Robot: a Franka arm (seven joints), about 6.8 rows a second.
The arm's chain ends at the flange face. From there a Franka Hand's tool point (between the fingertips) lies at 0.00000 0.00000 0.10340 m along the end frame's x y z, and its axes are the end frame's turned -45 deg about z.
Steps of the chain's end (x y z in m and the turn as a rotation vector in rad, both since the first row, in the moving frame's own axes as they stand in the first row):
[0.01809 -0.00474 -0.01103 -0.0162 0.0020 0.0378]
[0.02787 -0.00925 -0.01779 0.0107 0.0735 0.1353]
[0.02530 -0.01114 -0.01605 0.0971 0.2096 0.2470]
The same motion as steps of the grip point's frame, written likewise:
[0.01508 0.01075 -0.01104 -0.0129 -0.0100 0.0378]
[0.03207 0.01816 -0.01807 -0.0444 0.0595 0.1353]
[0.04676 0.02083 -0.01878 -0.0795 0.2169 0.2470]

